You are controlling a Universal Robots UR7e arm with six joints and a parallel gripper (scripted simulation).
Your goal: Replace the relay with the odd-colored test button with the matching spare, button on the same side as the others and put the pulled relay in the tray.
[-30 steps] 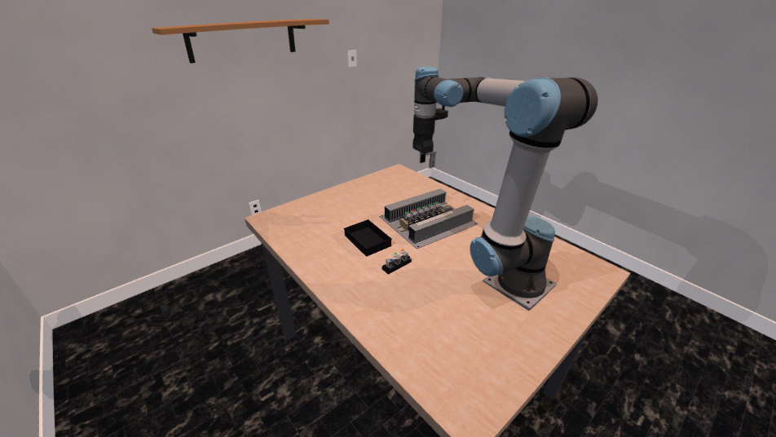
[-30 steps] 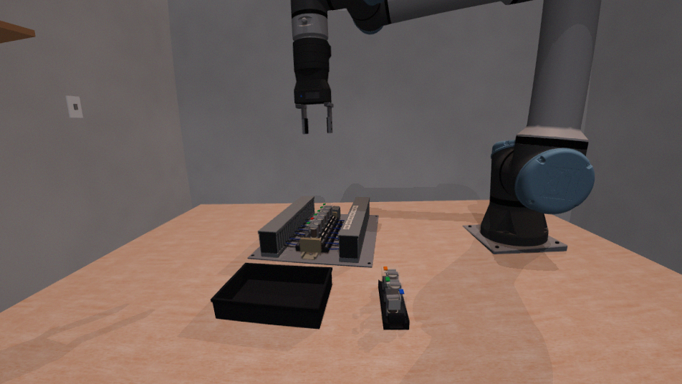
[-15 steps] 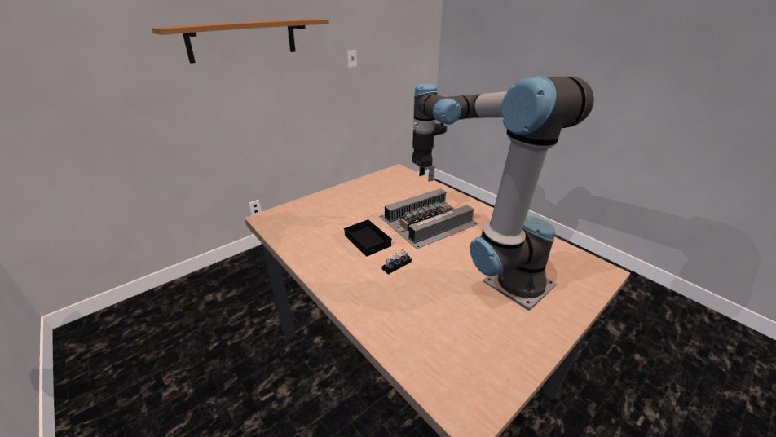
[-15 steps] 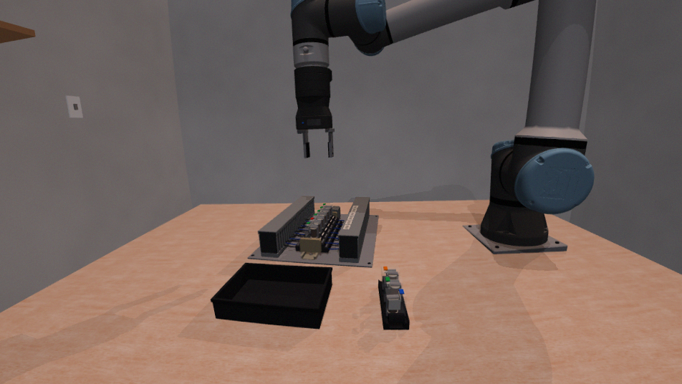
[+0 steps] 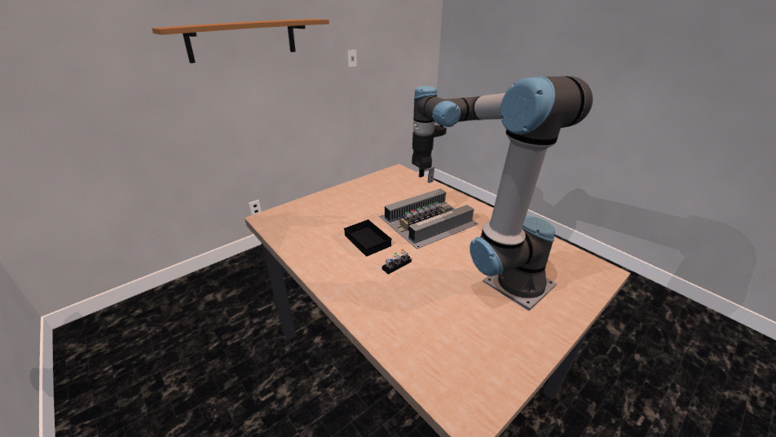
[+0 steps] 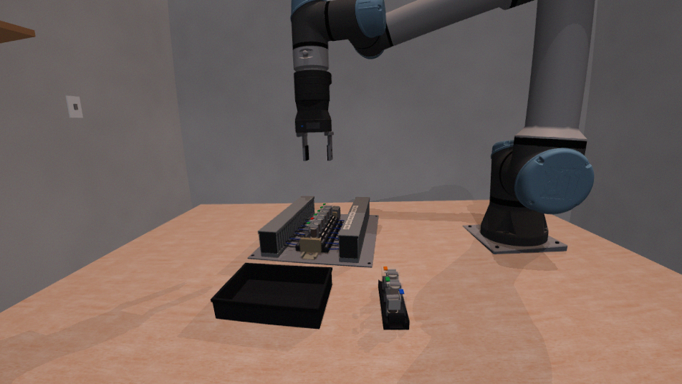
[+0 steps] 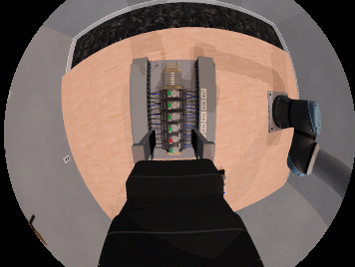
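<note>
Now: the relay 17 cm below my hand and 5 cm to the left of it. Also, from my hand: black tray: 26 cm to the left, 20 cm below, 5 cm ahead.
</note>
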